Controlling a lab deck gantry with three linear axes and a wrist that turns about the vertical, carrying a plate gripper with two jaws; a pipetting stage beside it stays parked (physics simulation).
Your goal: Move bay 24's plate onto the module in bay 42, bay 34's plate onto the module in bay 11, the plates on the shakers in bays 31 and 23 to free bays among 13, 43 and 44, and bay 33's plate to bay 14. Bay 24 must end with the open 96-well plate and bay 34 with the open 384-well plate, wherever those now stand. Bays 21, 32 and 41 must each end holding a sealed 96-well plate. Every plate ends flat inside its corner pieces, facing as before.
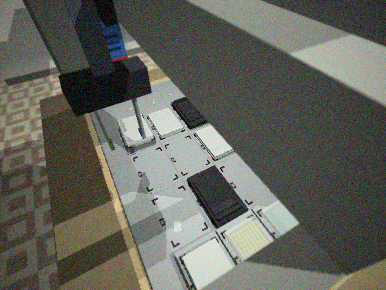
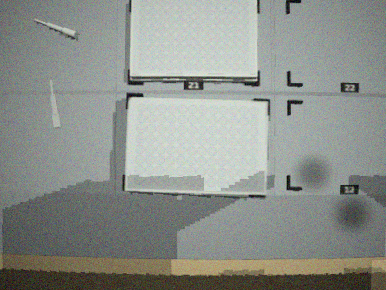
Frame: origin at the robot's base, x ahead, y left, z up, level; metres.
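Seen in the pictures: gripper, between the fingertips: (image 1: 127, 139); robot's base, origin of its link: (image 1: 119, 127) (image 2: 130, 185).
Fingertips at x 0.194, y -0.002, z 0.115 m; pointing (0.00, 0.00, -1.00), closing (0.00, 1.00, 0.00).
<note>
Offsets run from my fingertips to a thing's top centre. "*": to the spot under its first point.
My gripper (image 1: 128, 143) is open, its two jaws raised above the deck near bay 11. Bay 11's white plate {0.127 m back, 0.044 m left, 0.079 m down} (image 1: 134, 127) (image 2: 196, 145) sits on a raised base and looks slightly turned. Another white plate {0.130 m back, 0.152 m left, 0.101 m down} (image 1: 166, 122) (image 2: 194, 40) is in bay 21. A black block {0.134 m back, 0.260 m left, 0.084 m down} (image 1: 189, 112) stands in bay 31 and a larger black block {0.202 m ahead, 0.153 m left, 0.084 m down} (image 1: 217, 196) in bay 23. Bay 32 holds a white plate {0.034 m ahead, 0.259 m left, 0.101 m down} (image 1: 213, 141). Along the near row are a white plate {0.362 m ahead, 0.045 m left, 0.086 m down} (image 1: 207, 262) in bay 14, a yellowish plate {0.362 m ahead, 0.152 m left, 0.086 m down} (image 1: 247, 237) in bay 24 and a pale green plate {0.362 m ahead, 0.259 m left, 0.086 m down} (image 1: 280, 218) in bay 34. Bays 41 to 44 are hidden.
Two pale pointed pieces, one pipette tip {* 0.273 m back, 0.165 m left, 0.110 m down} (image 2: 56, 28) and another tip {* 0.273 m back, 0.084 m left, 0.110 m down} (image 2: 54, 105), lie left of bays 21 and 11. Corner pieces mark bays 12, 22, 13 and 33. A blue box (image 1: 115, 42) stands behind the gantry. A large dark surface (image 1: 260, 100) covers the deck's right side.
</note>
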